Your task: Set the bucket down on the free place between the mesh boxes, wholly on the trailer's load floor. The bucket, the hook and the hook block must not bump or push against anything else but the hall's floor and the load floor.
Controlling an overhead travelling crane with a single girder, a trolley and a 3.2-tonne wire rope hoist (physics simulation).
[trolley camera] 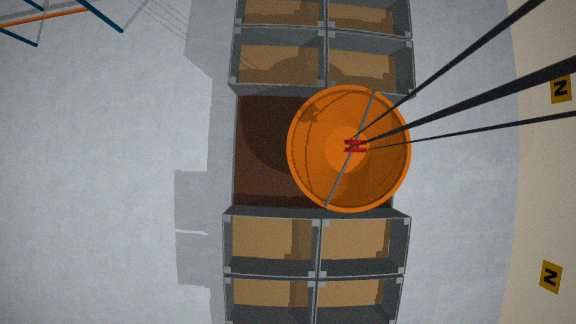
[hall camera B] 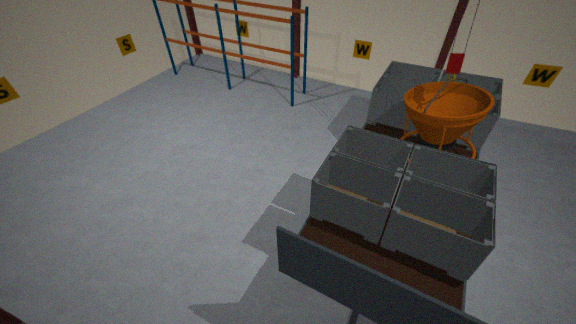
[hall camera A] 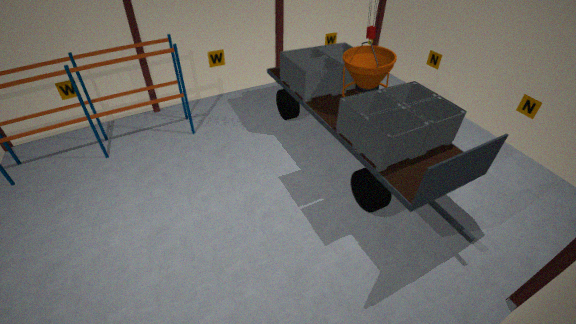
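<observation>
The orange bucket (hall camera A: 360,68) (hall camera B: 440,122) (trolley camera: 382,167) hangs low and upright between the mesh boxes; its foot ring is partly hidden, so contact with the brown load floor (hall camera A: 320,107) (trolley camera: 262,185) is unclear. In the trolley view it is right of the gap's middle, its rim reaching past the load floor's right edge and overlapping the upper boxes' edge. My hook (hall camera A: 370,42) (hall camera B: 452,78) holds its bail, under the red hook block (hall camera A: 371,32) (hall camera B: 455,63) (trolley camera: 355,146). Grey mesh boxes (hall camera A: 370,132) (hall camera B: 345,200) (trolley camera: 280,91) stand on both sides.
The trailer's headboard (hall camera A: 465,167) (hall camera B: 350,275) rises at its near end. A blue and orange rack (hall camera A: 85,107) (hall camera B: 223,55) stands away to the left. The wall with the N signs (hall camera A: 529,107) (trolley camera: 560,89) is to the trailer's right. Load floor shows left of the bucket.
</observation>
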